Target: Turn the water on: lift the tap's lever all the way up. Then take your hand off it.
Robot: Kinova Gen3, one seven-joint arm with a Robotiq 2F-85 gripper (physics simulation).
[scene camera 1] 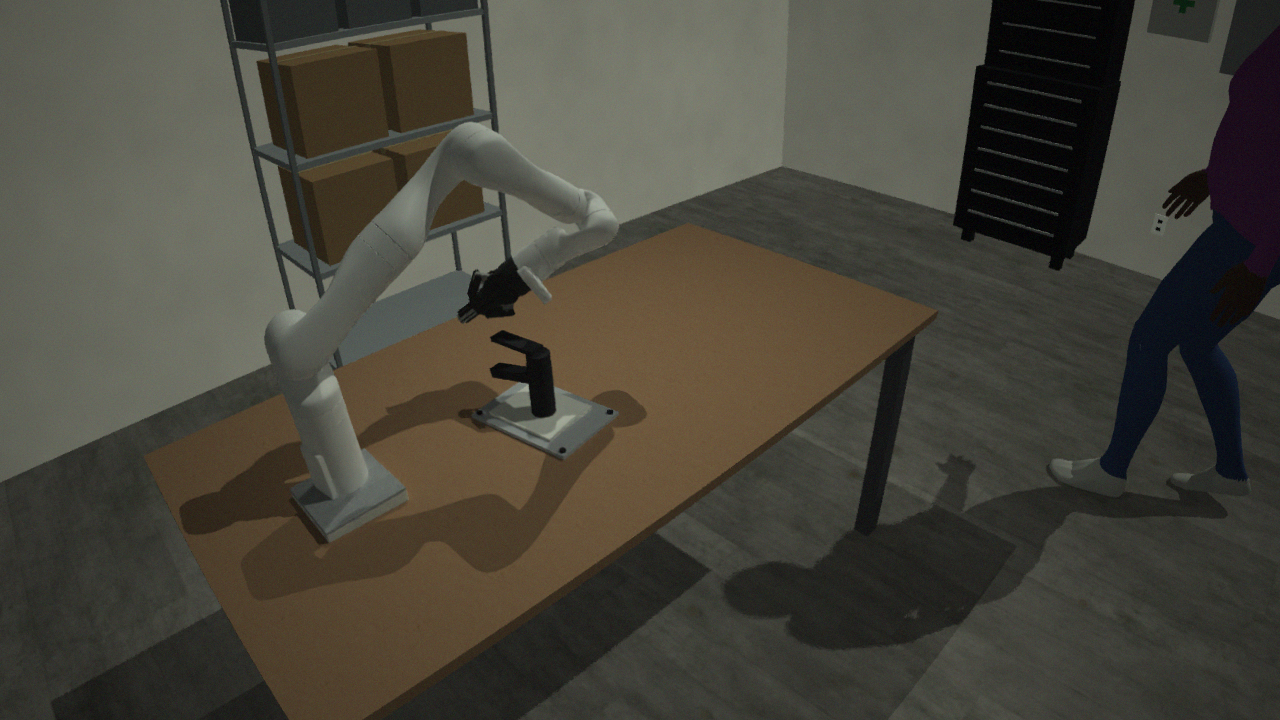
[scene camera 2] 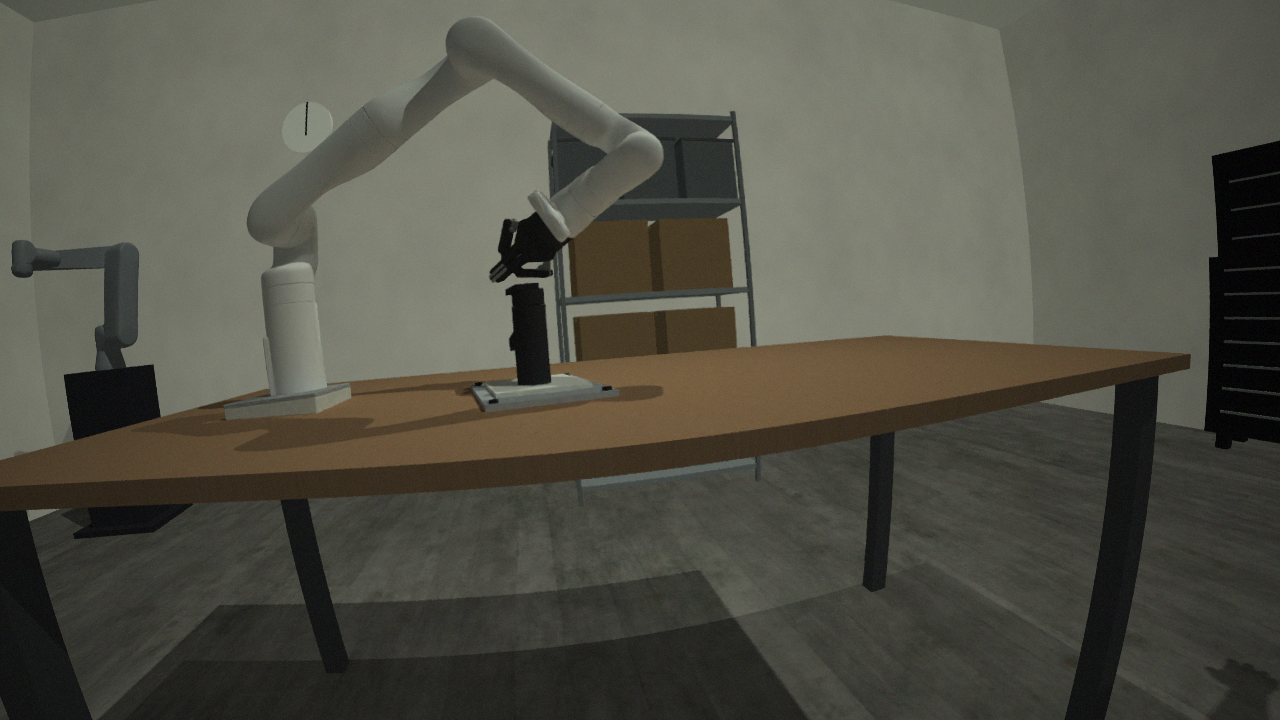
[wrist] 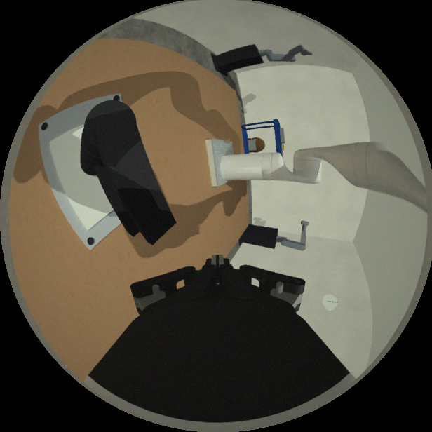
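Where they show: gripper, between the fingertips: (scene camera 1: 459, 319) (scene camera 2: 492, 279); arm's base, origin of its link: (scene camera 1: 344, 479) (scene camera 2: 301, 390).
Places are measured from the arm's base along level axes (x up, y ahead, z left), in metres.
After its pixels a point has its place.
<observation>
The tap (scene camera 1: 542, 389) {z -0.158, x 0.055, y 0.368 m} (scene camera 2: 532, 344) {z -0.163, x 0.045, y 0.382 m} is a black upright column on a grey base plate (scene camera 1: 586, 436) {z -0.256, x -0.017, y 0.375 m} (scene camera 2: 586, 394) {z -0.258, x -0.018, y 0.430 m} (wrist: 45, 155). Its lever (scene camera 1: 517, 342) {z -0.092, x 0.131, y 0.379 m} (wrist: 147, 200) sticks out from the column's top, above the spout (scene camera 1: 510, 371) {z -0.072, x 0.064, y 0.369 m}, on the same side. In scene camera 1 the lever tilts up a little towards its free end; whether this is its upper limit I cannot tell. My gripper (scene camera 1: 467, 314) {z 0.038, x 0.155, y 0.349 m} (scene camera 2: 497, 272) {z 0.038, x 0.155, y 0.349 m} (wrist: 217, 261) is shut and empty, above the lever and beyond its free end. Open space shows between fingertips and lever, without visible contact.
The tap stands on a brown table (scene camera 1: 716, 313) {z -0.189, x -0.025, y 0.943 m} (scene camera 2: 760, 402) {z -0.422, x -0.025, y 0.576 m}; my arm's base (scene camera 1: 347, 501) {z -0.056, x 0.000, y -0.032 m} (scene camera 2: 290, 400) {z -0.108, x -0.003, y 0.014 m} is to its left. A shelf rack (scene camera 1: 491, 116) with boxes stands behind the table. A person (scene camera 1: 1190, 286) is on the floor at the right, away from the table.
</observation>
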